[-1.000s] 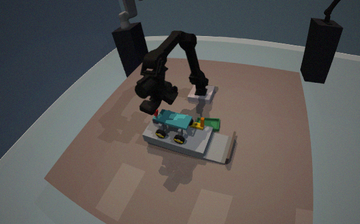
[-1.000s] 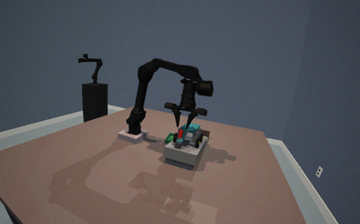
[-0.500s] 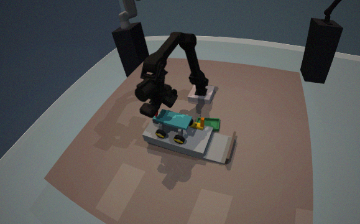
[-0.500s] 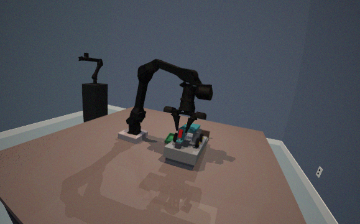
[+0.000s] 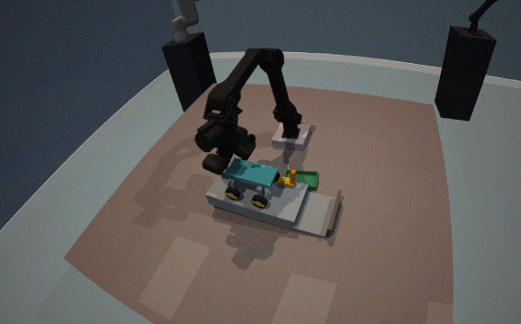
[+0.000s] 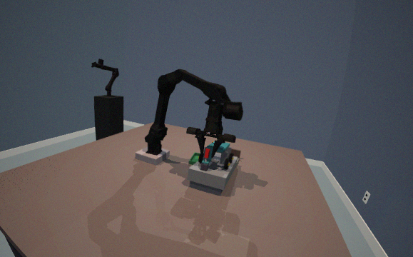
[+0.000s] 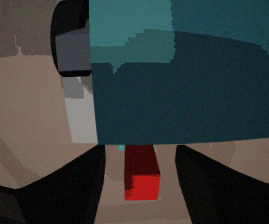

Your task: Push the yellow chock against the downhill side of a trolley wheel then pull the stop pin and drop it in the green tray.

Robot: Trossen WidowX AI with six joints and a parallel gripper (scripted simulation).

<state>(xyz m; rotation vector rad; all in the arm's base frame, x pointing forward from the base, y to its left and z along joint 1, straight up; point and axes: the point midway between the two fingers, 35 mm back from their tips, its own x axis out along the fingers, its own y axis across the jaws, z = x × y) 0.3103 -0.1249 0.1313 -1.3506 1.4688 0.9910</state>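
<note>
My gripper tip is now 1 cm above the red-headed stop pin. Round my gripper tip: green tray 9 cm behind, 22 cm to the left, 14 cm below; then yellow chock 2 cm behind, 19 cm to the left, 5 cm below; then teal trolley 3 cm ahead, 10 cm to the left, 3 cm below.
</note>
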